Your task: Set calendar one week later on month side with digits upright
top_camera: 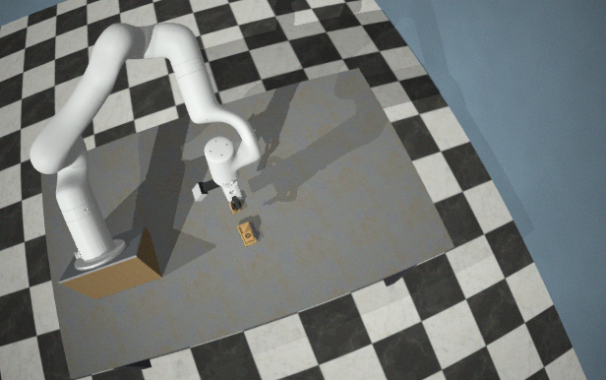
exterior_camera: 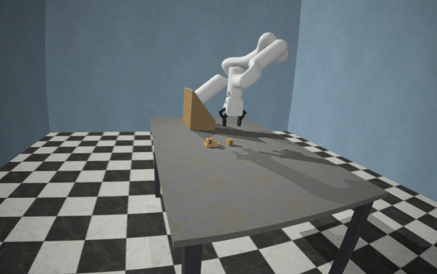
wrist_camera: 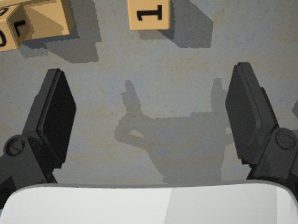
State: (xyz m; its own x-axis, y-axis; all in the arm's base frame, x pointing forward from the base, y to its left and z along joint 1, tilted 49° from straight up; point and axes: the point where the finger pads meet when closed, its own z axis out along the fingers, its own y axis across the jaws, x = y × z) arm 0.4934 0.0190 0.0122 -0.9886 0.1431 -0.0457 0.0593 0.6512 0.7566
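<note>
Right now the tray is 110 mm to the right of my hand, 110 mm below it and 10 mm behind it.
</note>
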